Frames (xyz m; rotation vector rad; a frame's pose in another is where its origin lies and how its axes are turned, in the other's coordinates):
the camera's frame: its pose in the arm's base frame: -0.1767 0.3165 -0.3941 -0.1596 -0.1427 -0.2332
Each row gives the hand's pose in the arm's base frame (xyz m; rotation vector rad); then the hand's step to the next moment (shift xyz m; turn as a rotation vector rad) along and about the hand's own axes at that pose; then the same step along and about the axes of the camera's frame.
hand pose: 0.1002 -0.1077 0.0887 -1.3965 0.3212 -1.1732
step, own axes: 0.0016 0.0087 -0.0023 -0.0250 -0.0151 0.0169
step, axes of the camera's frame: 0.0025 -0.0028 -0.0083 -0.0108 0.0296 0.0121
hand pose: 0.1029 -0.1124 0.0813 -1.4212 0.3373 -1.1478
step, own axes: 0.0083 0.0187 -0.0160 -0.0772 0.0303 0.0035
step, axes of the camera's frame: 0.0010 -0.0175 -0.0192 -0.0413 0.0554 -0.0459
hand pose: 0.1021 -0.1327 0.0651 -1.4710 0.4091 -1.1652
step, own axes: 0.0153 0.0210 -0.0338 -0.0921 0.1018 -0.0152
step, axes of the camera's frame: -0.0080 -0.0358 -0.0216 -0.0459 0.0486 -0.1209
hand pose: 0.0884 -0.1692 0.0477 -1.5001 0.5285 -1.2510
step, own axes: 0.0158 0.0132 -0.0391 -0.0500 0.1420 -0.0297
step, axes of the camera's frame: -0.0187 -0.0381 -0.0122 -0.0245 0.0016 -0.1515
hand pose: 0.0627 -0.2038 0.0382 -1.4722 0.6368 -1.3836
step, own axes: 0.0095 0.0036 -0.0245 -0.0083 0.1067 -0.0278
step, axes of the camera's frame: -0.0162 -0.0208 -0.0026 -0.0095 -0.0264 -0.1070
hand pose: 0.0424 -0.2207 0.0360 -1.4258 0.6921 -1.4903
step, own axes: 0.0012 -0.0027 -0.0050 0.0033 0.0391 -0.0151
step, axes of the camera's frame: -0.0046 -0.0025 0.0025 -0.0057 -0.0173 -0.0379
